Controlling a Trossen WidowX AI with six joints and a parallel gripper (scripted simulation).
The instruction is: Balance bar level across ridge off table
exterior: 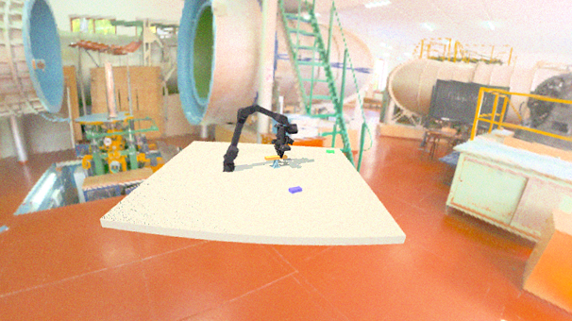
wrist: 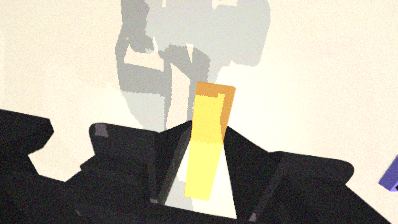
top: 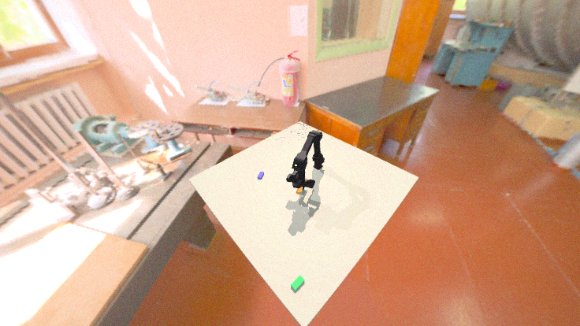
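My gripper tip is now 30 mm past the bar and 10 mm to the left of it. The rest, counted from my gripper tip: purple block: 360 mm to the right, 80 mm ahead, 60 mm below; then green block: 420 mm ahead, 390 mm to the left, 60 mm below.
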